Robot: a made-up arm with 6 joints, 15 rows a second.
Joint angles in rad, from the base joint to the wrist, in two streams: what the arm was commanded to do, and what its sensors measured. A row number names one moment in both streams.
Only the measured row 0 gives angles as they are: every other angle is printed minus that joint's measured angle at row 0.
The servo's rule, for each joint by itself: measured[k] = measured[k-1] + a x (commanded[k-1-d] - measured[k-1]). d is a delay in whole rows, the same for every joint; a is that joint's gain. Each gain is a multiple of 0.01, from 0.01 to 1. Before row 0 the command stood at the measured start. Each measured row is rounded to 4 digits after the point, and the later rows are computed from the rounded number. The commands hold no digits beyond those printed.
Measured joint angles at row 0:
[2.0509, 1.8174, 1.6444, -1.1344, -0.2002, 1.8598]
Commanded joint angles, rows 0 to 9:
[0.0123, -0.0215, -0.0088, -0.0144, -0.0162, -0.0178]
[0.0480, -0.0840, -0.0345, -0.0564, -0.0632, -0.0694]
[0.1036, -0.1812, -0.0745, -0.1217, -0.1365, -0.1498]
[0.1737, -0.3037, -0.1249, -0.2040, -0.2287, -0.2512]
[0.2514, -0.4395, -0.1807, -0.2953, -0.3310, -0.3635]
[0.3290, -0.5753, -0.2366, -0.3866, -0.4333, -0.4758]
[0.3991, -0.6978, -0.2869, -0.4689, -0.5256, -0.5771]
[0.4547, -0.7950, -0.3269, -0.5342, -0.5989, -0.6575]
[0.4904, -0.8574, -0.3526, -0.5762, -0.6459, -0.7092]
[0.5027, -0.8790, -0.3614, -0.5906, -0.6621, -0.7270]
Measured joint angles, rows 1 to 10:
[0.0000, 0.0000, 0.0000, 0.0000, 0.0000, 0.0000]
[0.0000, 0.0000, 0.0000, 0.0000, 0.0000, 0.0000]
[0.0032, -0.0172, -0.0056, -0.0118, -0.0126, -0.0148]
[0.0148, -0.0706, -0.0241, -0.0484, -0.0521, -0.0601]
[0.0379, -0.1591, -0.0564, -0.1085, -0.1179, -0.1346]
[0.0732, -0.2748, -0.1002, -0.1868, -0.2043, -0.2314]
[0.1195, -0.4066, -0.1517, -0.2758, -0.3031, -0.3410]
[0.1740, -0.5416, -0.2060, -0.3667, -0.4047, -0.4529]
[0.2325, -0.6666, -0.2578, -0.4505, -0.4990, -0.5560]
[0.2903, -0.7693, -0.3020, -0.5191, -0.5769, -0.6402]
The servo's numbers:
d 2
a 0.26 0.80 0.64 0.82 0.78 0.83

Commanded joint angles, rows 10 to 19:
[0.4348, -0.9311, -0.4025, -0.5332, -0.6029, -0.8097]
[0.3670, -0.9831, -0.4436, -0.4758, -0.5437, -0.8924]
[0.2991, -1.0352, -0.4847, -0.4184, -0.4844, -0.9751]
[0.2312, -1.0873, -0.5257, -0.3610, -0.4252, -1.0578]
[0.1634, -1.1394, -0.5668, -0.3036, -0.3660, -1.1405]
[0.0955, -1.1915, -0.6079, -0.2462, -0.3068, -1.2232]
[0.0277, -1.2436, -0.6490, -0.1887, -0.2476, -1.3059]
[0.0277, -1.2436, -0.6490, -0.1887, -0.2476, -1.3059]
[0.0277, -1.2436, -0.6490, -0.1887, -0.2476, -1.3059]
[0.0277, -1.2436, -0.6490, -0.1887, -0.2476, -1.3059]
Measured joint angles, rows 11 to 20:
[0.3423, -0.8398, -0.3344, -0.5659, -0.6307, -0.6975]
[0.3840, -0.8712, -0.3517, -0.5862, -0.6552, -0.7220]
[0.3972, -0.9191, -0.3842, -0.5427, -0.6144, -0.7948]
[0.3893, -0.9703, -0.4222, -0.4878, -0.5593, -0.8758]
[0.3658, -1.0222, -0.4622, -0.4309, -0.5009, -0.9582]
[0.3308, -1.0743, -0.5028, -0.3736, -0.4419, -1.0409]
[0.2873, -1.1264, -0.5438, -0.3162, -0.3827, -1.1236]
[0.2374, -1.1785, -0.5848, -0.2588, -0.3235, -1.2063]
[0.1829, -1.2306, -0.6259, -0.2013, -0.2643, -1.2890]
[0.1425, -1.2410, -0.6407, -0.1910, -0.2513, -1.3030]

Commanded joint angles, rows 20 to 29:
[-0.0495, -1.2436, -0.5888, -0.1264, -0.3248, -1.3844]
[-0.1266, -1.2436, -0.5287, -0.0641, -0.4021, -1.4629]
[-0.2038, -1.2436, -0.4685, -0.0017, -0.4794, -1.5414]
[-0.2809, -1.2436, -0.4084, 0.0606, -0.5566, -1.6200]
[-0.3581, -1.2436, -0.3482, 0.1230, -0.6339, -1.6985]
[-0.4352, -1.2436, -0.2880, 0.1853, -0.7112, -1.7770]
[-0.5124, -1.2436, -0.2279, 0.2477, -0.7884, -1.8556]
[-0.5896, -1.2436, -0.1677, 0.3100, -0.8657, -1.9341]
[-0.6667, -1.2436, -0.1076, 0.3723, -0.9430, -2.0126]
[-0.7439, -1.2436, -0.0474, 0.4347, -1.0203, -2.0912]
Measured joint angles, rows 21 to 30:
[0.1127, -1.2431, -0.6460, -0.1891, -0.2484, -1.3054]
[0.0906, -1.2435, -0.6479, -0.1888, -0.2478, -1.3058]
[0.0542, -1.2436, -0.6101, -0.1376, -0.3079, -1.3710]
[0.0072, -1.2436, -0.5580, -0.0773, -0.3814, -1.4473]
[-0.0477, -1.2436, -0.5007, -0.0153, -0.4578, -1.5254]
[-0.1083, -1.2436, -0.4416, 0.0469, -0.5349, -1.6039]
[-0.1732, -1.2436, -0.3818, 0.1093, -0.6121, -1.6824]
[-0.2413, -1.2436, -0.3218, 0.1716, -0.6894, -1.7609]
[-0.3118, -1.2436, -0.2617, 0.2340, -0.7666, -1.8395]
[-0.3840, -1.2436, -0.2015, 0.2963, -0.8439, -1.9180]

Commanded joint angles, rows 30 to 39:
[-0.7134, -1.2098, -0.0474, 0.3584, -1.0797, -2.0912]
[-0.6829, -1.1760, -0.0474, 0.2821, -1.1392, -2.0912]
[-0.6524, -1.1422, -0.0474, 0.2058, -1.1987, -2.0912]
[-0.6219, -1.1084, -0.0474, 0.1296, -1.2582, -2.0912]
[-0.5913, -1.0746, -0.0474, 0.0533, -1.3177, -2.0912]
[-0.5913, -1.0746, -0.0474, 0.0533, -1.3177, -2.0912]
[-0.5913, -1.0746, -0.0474, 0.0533, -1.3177, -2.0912]
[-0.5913, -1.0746, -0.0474, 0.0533, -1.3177, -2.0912]
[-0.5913, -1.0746, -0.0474, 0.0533, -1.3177, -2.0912]
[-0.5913, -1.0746, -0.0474, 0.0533, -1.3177, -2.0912]
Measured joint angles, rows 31 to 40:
[-0.4575, -1.2436, -0.1414, 0.3586, -0.9212, -1.9965]
[-0.5320, -1.2436, -0.0812, 0.4210, -0.9985, -2.0751]
[-0.5792, -1.2166, -0.0596, 0.3697, -1.0618, -2.0885]
[-0.6062, -1.1841, -0.0518, 0.2979, -1.1222, -2.0907]
[-0.6182, -1.1506, -0.0490, 0.2224, -1.1819, -2.0911]
[-0.6192, -1.1168, -0.0480, 0.1463, -1.2414, -2.0912]
[-0.6119, -1.0830, -0.0476, 0.0700, -1.3009, -2.0912]
[-0.6065, -1.0763, -0.0475, 0.0563, -1.3140, -2.0912]
[-0.6025, -1.0749, -0.0474, 0.0538, -1.3169, -2.0912]
[-0.5996, -1.0747, -0.0474, 0.0534, -1.3175, -2.0912]

